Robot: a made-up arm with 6 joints. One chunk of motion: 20 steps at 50 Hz.
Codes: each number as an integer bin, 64 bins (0 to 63) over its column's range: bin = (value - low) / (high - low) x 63, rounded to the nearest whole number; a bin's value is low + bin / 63 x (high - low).
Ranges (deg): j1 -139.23..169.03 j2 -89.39..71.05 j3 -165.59..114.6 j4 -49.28..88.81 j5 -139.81..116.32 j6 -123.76..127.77
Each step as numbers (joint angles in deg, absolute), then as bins.
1 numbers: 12.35 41.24 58.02 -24.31 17.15 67.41
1 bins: 31 51 50 11 39 48
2 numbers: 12.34 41.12 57.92 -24.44 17.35 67.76
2 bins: 31 51 50 11 39 48
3 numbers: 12.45 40.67 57.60 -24.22 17.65 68.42
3 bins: 31 51 50 11 39 48
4 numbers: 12.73 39.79 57.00 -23.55 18.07 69.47
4 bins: 31 51 50 12 39 48
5 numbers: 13.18 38.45 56.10 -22.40 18.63 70.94
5 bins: 31 50 50 12 39 49
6 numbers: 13.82 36.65 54.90 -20.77 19.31 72.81
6 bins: 31 49 50 13 39 49
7 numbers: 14.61 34.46 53.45 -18.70 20.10 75.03
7 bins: 31 49 49 14 39 50
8 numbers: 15.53 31.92 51.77 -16.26 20.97 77.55
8 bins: 32 48 49 15 40 50
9 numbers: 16.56 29.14 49.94 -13.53 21.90 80.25
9 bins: 32 47 48 16 40 51
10 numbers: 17.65 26.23 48.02 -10.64 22.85 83.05
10 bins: 32 45 48 18 40 52
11 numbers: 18.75 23.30 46.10 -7.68 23.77 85.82
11 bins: 32 44 48 19 40 52
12 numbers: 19.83 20.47 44.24 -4.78 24.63 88.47
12 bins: 33 43 47 20 40 53
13 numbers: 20.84 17.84 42.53 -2.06 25.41 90.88
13 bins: 33 42 47 22 41 54
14 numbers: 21.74 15.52 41.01 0.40 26.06 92.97
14 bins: 33 41 46 23 41 54
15 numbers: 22.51 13.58 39.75 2.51 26.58 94.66
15 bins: 33 40 46 24 41 55
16 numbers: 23.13 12.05 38.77 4.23 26.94 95.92
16 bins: 33 40 46 24 41 55
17 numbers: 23.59 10.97 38.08 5.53 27.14 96.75
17 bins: 33 39 46 25 41 55
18 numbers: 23.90 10.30 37.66 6.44 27.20 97.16
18 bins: 33 39 46 25 41 55
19 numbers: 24.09 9.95 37.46 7.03 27.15 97.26
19 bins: 33 39 46 26 41 55
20 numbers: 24.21 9.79 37.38 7.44 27.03 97.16
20 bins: 33 39 46 26 41 55
